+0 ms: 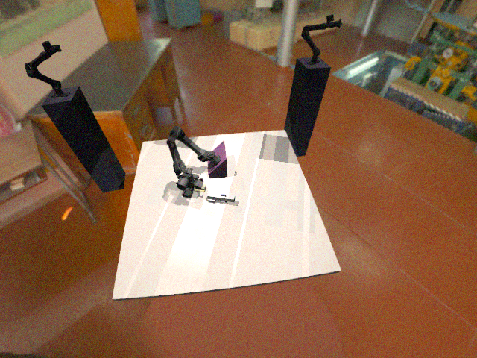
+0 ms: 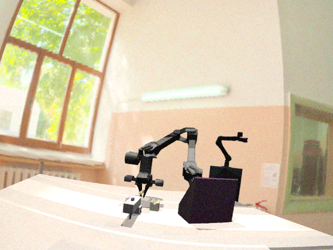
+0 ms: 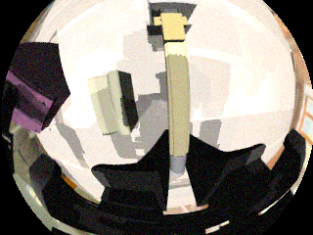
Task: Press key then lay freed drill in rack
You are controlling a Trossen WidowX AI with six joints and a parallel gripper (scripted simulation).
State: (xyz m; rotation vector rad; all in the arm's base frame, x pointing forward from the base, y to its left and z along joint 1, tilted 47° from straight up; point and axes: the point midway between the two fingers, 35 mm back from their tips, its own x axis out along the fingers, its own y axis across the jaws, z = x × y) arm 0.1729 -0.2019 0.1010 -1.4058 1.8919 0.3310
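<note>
The pale yellow drill is 20 mm ahead of my gripper tip, 40 mm to the left of it and 40 mm above it. Round my gripper tip: blue key: 100 mm ahead, 210 mm to the left, 10 mm above; then olive rack: 50 mm behind, 60 mm to the left, 20 mm below.
</note>
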